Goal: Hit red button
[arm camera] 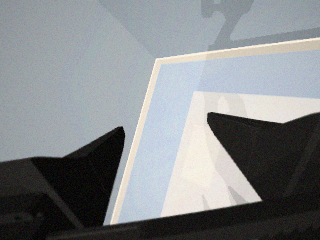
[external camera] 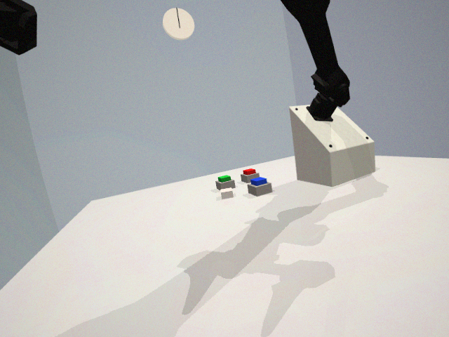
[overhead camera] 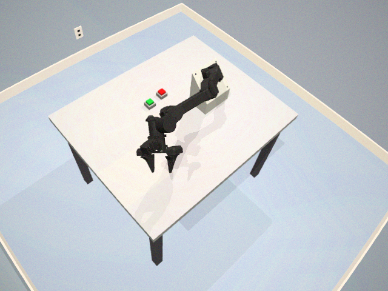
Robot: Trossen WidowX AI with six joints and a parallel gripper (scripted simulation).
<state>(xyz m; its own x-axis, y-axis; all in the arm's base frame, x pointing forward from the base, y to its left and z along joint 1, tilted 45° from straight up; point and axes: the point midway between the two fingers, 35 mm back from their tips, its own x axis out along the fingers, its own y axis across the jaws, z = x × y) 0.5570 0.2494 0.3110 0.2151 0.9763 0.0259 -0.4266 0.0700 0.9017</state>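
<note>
The red button is 360 mm behind my gripper tip, 560 mm to the right of it and 260 mm below it. Also, from my gripper tip: small white block: 240 mm behind, 430 mm to the right, 280 mm below; green button: 260 mm behind, 530 mm to the right, 260 mm below; blue button: 330 mm behind, 400 mm to the right, 260 mm below.
</note>
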